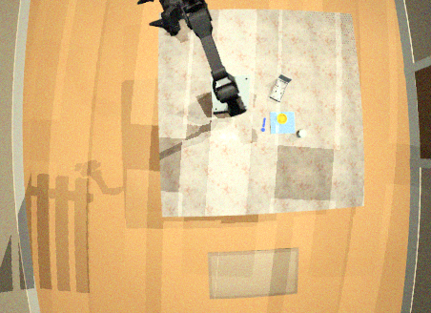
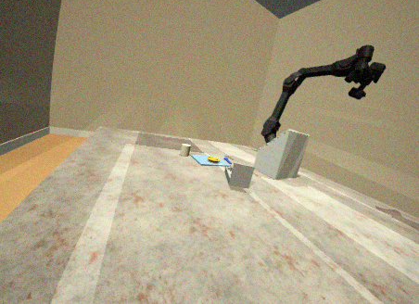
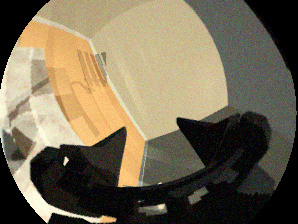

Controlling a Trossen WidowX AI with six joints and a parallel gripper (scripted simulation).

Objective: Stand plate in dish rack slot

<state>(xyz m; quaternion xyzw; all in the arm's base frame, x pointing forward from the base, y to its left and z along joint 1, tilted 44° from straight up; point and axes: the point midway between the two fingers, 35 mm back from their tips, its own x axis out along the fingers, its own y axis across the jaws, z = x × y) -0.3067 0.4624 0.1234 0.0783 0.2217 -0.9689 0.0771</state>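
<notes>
Right now the yellow plate is 620 mm ahead of my gripper tip, 520 mm below it and 340 mm to the right of it. Round my gripper tip: blue utensil 540 mm below, 510 mm ahead, 380 mm to the right; light blue mat 630 mm ahead, 540 mm below, 360 mm to the right; grey dish rack 630 mm ahead, 520 mm below, 160 mm to the right.
</notes>
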